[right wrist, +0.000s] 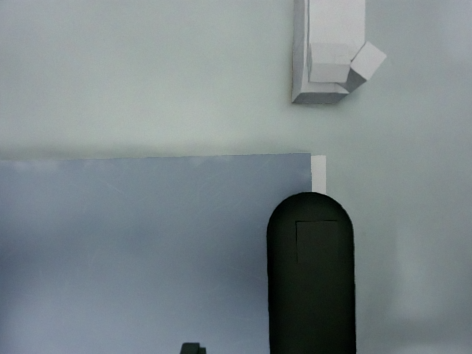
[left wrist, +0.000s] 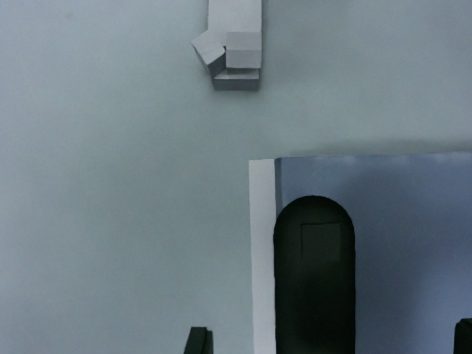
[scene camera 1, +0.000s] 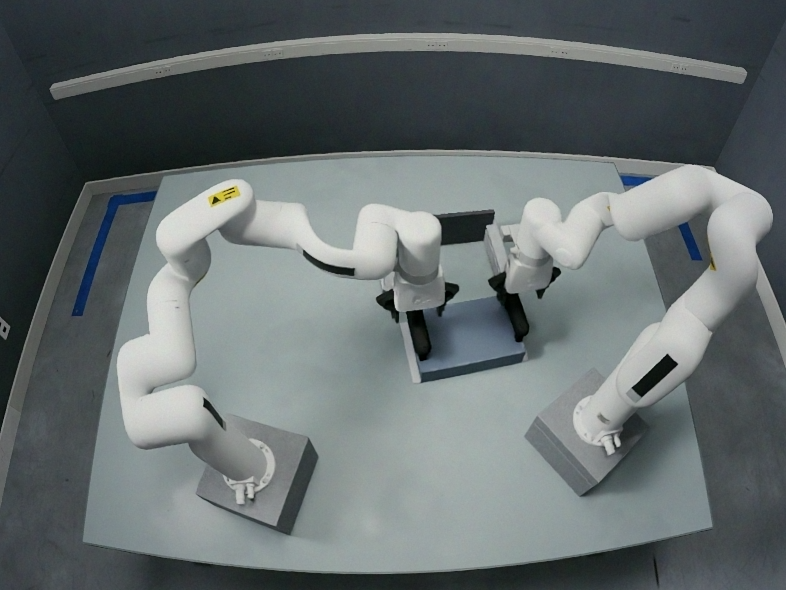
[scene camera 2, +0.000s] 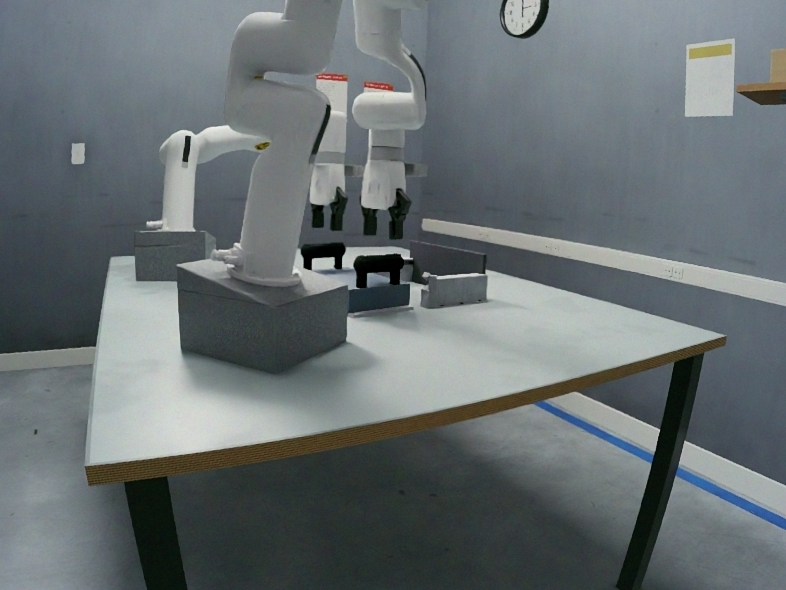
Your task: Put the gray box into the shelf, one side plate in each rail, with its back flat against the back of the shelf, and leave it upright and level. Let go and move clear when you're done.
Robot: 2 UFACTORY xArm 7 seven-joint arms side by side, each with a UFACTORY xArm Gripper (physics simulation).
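Frame: origin at the left arm's base, x ahead, y left, z up, level; metres.
Seen in the pictures: left gripper, fingertip midpoint: (scene camera 1: 417, 314) (scene camera 2: 326, 229); right gripper, fingertip midpoint: (scene camera 1: 519, 297) (scene camera 2: 382, 237); left arm's base, origin of the base link: (scene camera 1: 249, 467); right arm's base, origin of the base link: (scene camera 1: 597, 421) (scene camera 2: 263, 274).
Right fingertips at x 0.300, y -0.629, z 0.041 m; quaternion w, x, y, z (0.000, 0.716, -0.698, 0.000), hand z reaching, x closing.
Pixels of each thing's top centre, then the offset from my right fingertips to it. "*": a spot on its surface instead. Level surfaces: height alone.
- gray box, middle of its top: (scene camera 1: 469, 316) (scene camera 2: 349, 248) dx -0.010, dy +0.116, dz -0.038 m
- left rail, surface spot: (left wrist: 235, 15) * dx +0.145, dy +0.271, dz -0.095 m
- right rail, surface spot: (right wrist: 337, 22) * dx +0.144, dy -0.017, dz -0.094 m
- table, its level: dz -0.162 m
The gray box (scene camera 1: 472, 330) (scene camera 2: 380, 295) (left wrist: 415, 225) (right wrist: 150, 225) sits upright on the table, apart from the shelf. Light side plates (left wrist: 262, 250) (right wrist: 319, 172) edge it, and black handles (scene camera 1: 419, 339) (scene camera 1: 518, 317) stand on both ends. The shelf has a dark back panel (scene camera 1: 466, 228) (scene camera 2: 448, 260), a left rail (left wrist: 235, 15) mostly hidden in scene camera 1, and a right rail (scene camera 1: 493, 250) (scene camera 2: 453, 290) (right wrist: 337, 22). My left gripper (scene camera 1: 417, 314) (scene camera 2: 327, 225) is open above the left handle. My right gripper (scene camera 1: 521, 297) (scene camera 2: 382, 231) is open above the right handle.
The table (scene camera 1: 355, 431) (scene camera 2: 507, 355) carries both gray arm bases (scene camera 1: 292, 457) (scene camera 1: 590, 438) in front of the box. Both forearms reach inward over the table from the sides. The wall (scene camera 1: 406, 101) rises behind the table.
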